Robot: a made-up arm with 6 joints.
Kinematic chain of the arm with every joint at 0, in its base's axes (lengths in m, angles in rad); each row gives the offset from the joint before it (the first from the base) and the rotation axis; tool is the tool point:
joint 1: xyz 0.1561 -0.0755 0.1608 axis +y
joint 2: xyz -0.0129 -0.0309 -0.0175 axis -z
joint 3: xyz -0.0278 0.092 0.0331 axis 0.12 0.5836 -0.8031
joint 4: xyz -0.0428 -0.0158 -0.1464 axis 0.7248 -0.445 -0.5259
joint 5: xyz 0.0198 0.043 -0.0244 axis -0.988 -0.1 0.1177
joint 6: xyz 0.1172 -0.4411 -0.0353 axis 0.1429 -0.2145 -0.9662
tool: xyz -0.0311 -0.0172 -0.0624
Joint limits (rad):
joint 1: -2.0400..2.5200
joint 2: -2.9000..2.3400
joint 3: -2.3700..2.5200
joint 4: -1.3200..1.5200
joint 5: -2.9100..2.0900
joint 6: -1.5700..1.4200
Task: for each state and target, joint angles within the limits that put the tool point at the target. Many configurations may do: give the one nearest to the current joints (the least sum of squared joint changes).
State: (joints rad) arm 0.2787 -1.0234 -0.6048 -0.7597 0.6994 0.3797
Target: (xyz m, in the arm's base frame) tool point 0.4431 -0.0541 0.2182
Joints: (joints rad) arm 0.2253 -0.7034 -0.4275 -0.4262 0.5048 0.3283
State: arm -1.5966 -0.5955 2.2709 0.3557 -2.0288 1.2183
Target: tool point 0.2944 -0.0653 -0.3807
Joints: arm -0.7741 -1.0943 2.5200 0.8388 -1.7466 1.3074
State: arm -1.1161 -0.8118 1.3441 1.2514 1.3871 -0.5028
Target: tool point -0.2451 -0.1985 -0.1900
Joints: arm -1.3110 -0.5258 1.4333 1.2834 1.3935 -0.4526
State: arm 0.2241 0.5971 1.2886 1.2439 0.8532 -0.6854
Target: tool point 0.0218 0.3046 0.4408
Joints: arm 0.3383 1.0234 1.3533 0.9830 1.1073 -0.5940
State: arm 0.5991 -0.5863 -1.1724 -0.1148 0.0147 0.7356
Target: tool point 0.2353 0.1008 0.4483
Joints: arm 0.2596 -0.8049 -1.3880 -0.4468 0.6490 0.7505
